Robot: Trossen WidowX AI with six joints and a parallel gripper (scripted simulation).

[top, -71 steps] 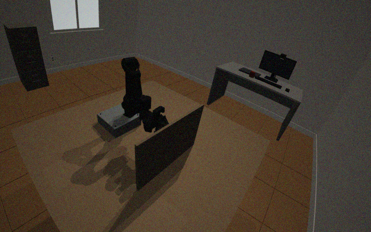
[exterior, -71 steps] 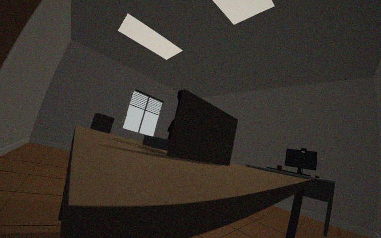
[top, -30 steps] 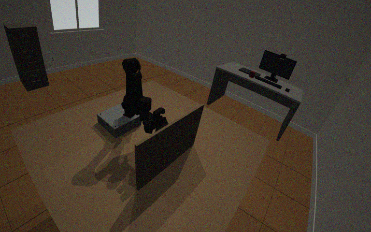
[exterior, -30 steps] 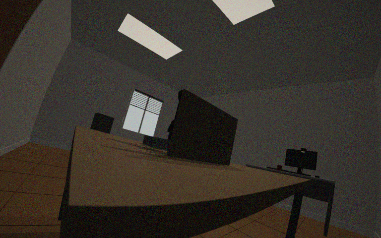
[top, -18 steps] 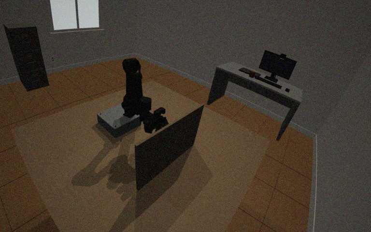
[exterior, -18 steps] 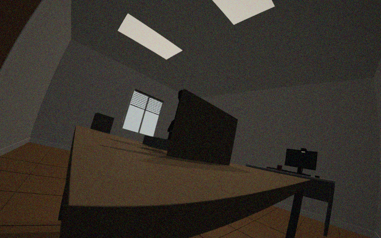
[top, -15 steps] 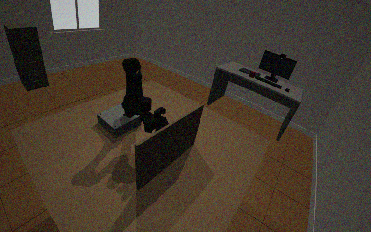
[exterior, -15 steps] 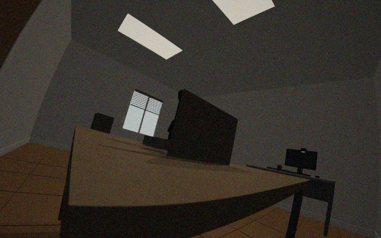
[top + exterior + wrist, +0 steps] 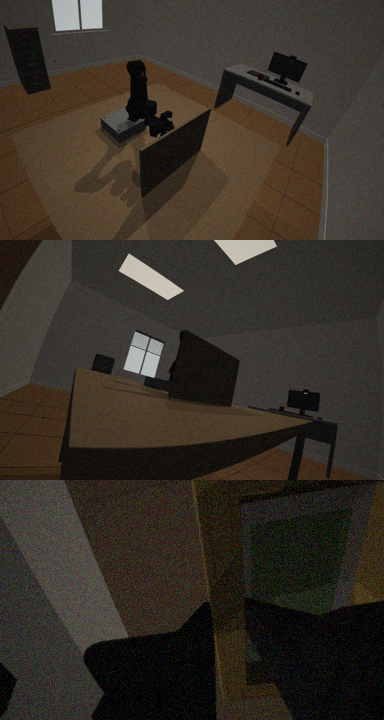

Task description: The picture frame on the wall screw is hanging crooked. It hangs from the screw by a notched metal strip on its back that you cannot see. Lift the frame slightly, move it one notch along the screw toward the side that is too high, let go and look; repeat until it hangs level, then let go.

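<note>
Now: gripper tip 5 cm above the picture frame. Also, from my gripper tip: wall panel 1 cm ahead, 1 cm to the right, 6 cm below.
</note>
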